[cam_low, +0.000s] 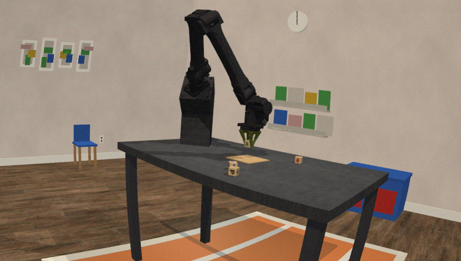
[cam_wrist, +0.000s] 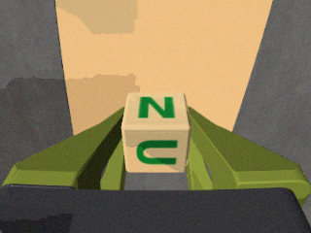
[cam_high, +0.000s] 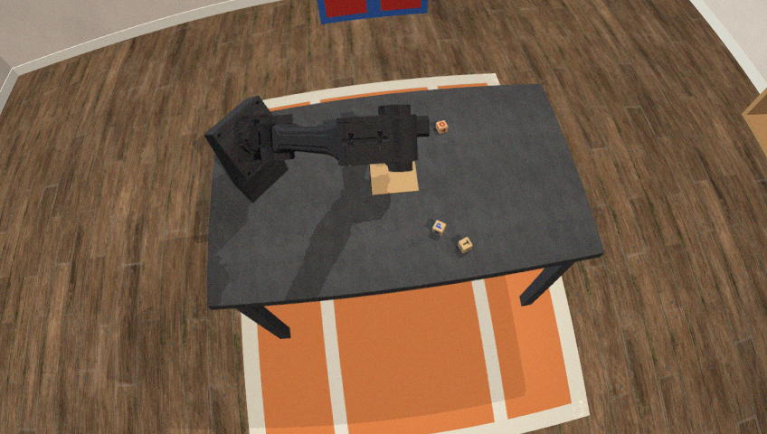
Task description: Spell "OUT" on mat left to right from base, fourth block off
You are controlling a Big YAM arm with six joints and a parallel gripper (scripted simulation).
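The tan mat lies 70 mm below my hand. Round my hand: green-lettered block (right at my hand); then O block (220 mm ahead, 90 mm to the left, 50 mm below); then P block (40 mm ahead, 230 mm to the right, 50 mm below).
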